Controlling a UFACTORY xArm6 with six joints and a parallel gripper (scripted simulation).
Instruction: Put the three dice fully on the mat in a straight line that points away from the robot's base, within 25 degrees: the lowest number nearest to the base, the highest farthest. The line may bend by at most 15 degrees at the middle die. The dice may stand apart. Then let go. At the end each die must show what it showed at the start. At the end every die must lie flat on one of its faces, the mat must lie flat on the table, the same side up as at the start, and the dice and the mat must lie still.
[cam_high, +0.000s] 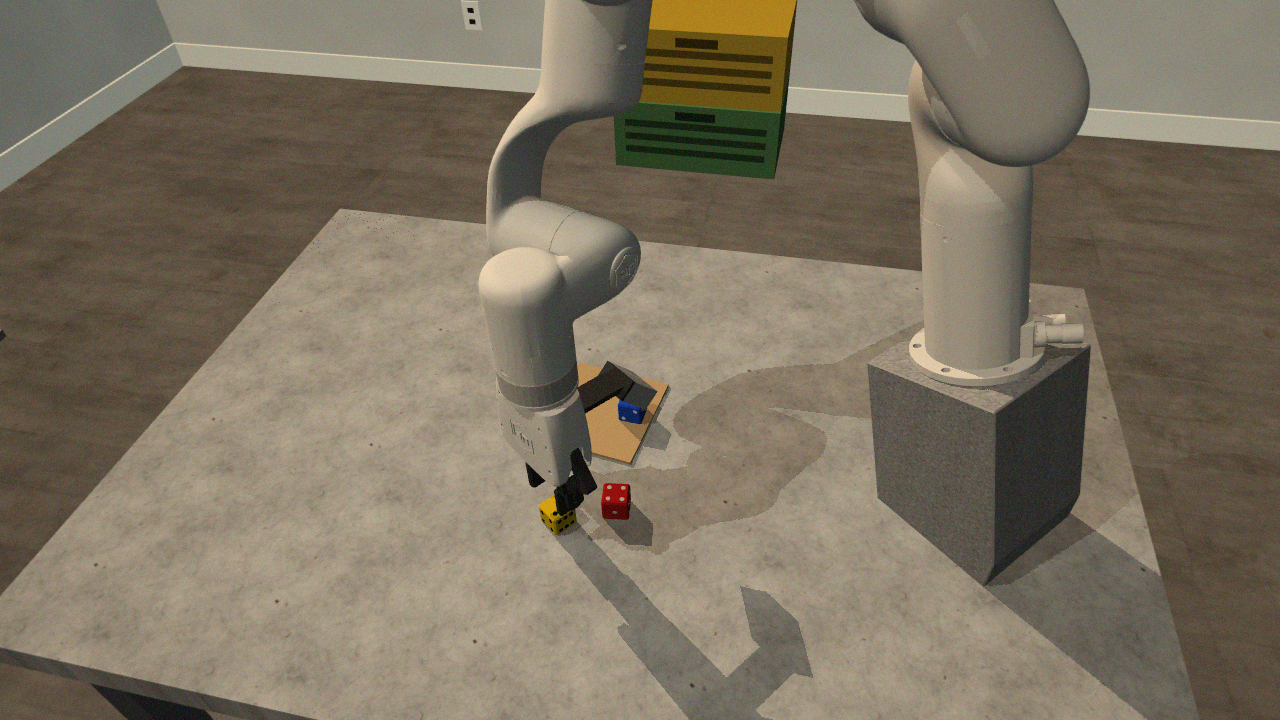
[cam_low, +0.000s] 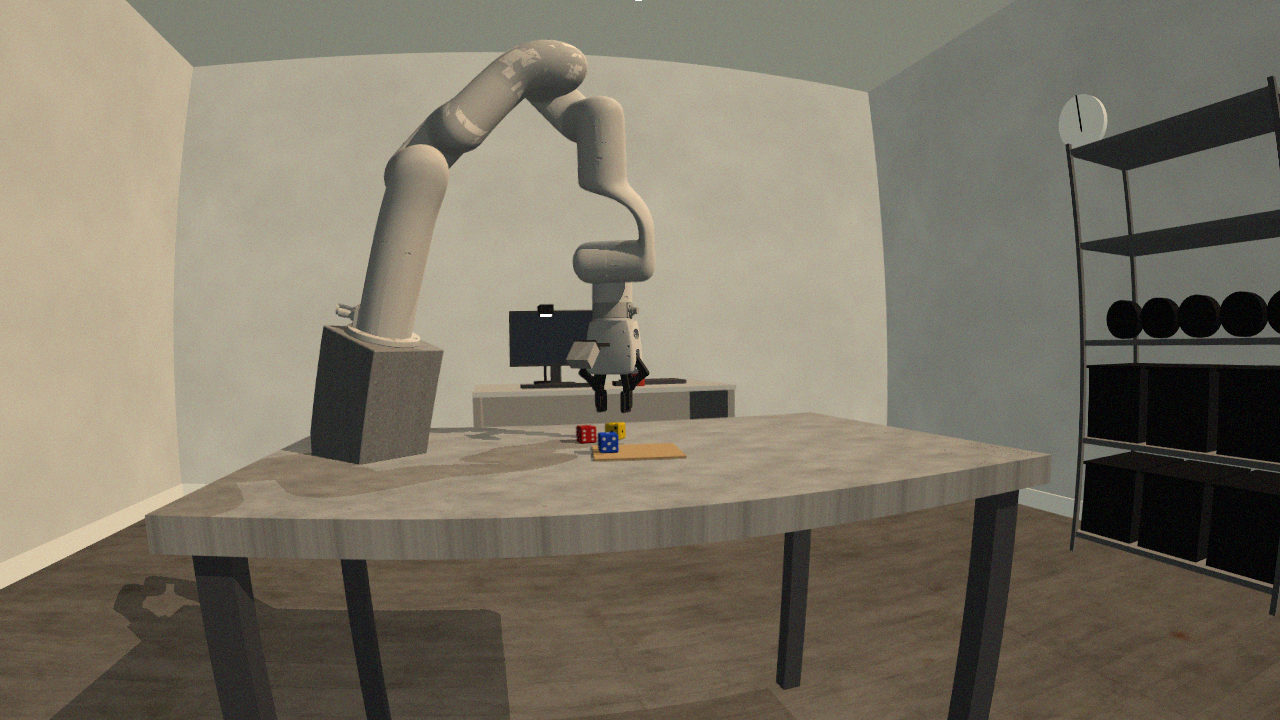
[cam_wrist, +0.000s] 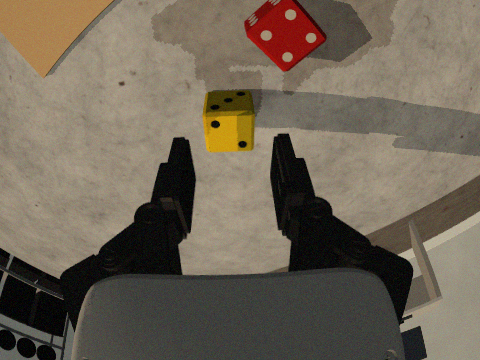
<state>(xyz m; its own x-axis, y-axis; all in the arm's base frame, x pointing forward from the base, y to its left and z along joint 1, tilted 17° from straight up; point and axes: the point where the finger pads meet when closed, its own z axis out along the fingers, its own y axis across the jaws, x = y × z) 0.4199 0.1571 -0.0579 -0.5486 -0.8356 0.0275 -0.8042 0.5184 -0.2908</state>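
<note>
Now: hand 6 cm above the yellow die. Also, from my hand: red die (6 cm behind, 3 cm to the right, 6 cm below); then blue die (4 cm behind, 17 cm to the right, 5 cm below); then mat (1 cm ahead, 17 cm to the right, 7 cm below).
</note>
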